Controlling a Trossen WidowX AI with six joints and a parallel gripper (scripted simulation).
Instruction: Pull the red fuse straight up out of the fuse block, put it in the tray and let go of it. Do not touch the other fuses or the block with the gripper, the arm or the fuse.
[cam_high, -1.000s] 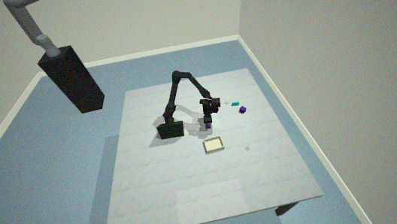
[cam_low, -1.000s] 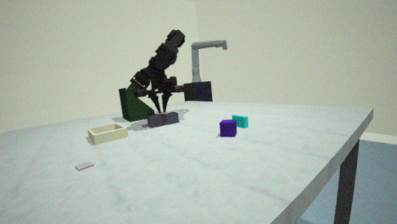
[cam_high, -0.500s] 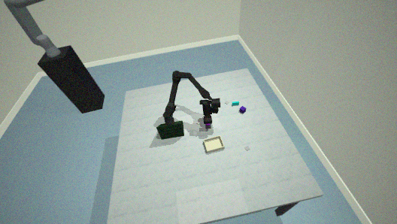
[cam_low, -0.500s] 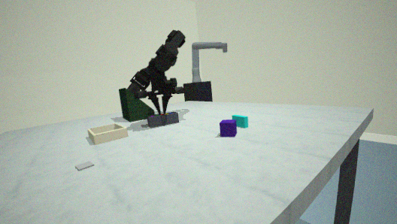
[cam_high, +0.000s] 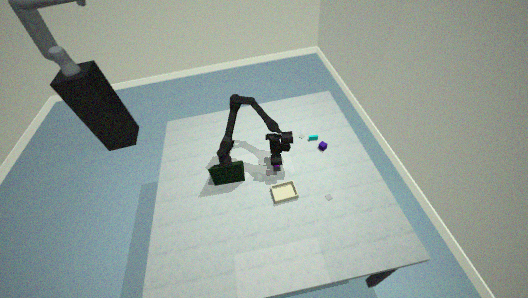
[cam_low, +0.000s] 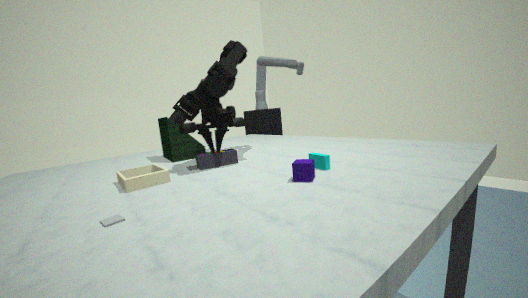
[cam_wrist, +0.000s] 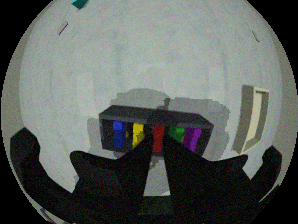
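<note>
The red fuse lies 1 cm below my gripper tip. Round my gripper tip: purple cube (31 cm ahead, 3 cm to the left, 2 cm below); then teal block (28 cm ahead, 12 cm to the left, 2 cm below); then beige tray (1 cm behind, 21 cm to the right, 3 cm below).
</note>
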